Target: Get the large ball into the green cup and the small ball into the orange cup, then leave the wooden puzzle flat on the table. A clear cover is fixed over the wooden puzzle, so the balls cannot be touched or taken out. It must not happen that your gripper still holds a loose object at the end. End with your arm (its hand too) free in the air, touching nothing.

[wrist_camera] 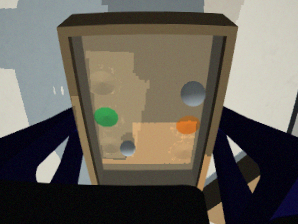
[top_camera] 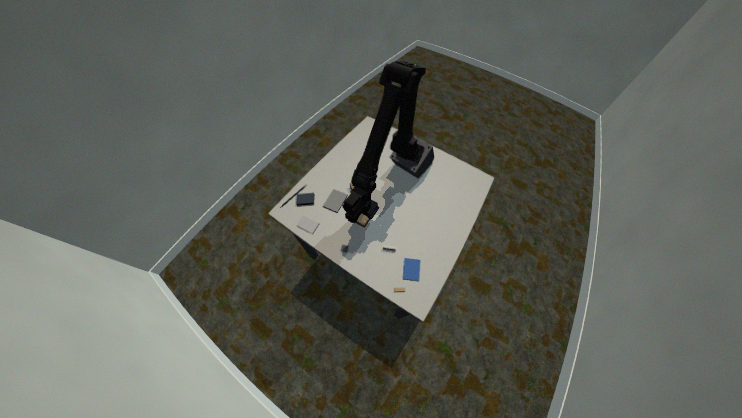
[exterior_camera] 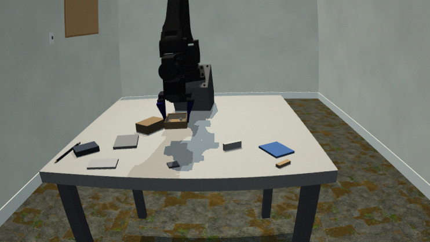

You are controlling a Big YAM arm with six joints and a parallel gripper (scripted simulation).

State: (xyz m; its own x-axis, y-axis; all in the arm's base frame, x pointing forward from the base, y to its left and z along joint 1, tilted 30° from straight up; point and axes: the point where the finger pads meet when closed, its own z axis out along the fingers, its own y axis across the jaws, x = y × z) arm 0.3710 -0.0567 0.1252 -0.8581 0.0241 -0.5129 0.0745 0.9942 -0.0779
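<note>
My hand is 1 cm above the wooden puzzle. Round my hand: grey slab 19 cm to the right, 8 cm below, 4 cm behind; small dark tile 16 cm ahead, 8 cm below, 2 cm to the right; brown box 17 cm behind, 10 cm to the right, 6 cm below.
</note>
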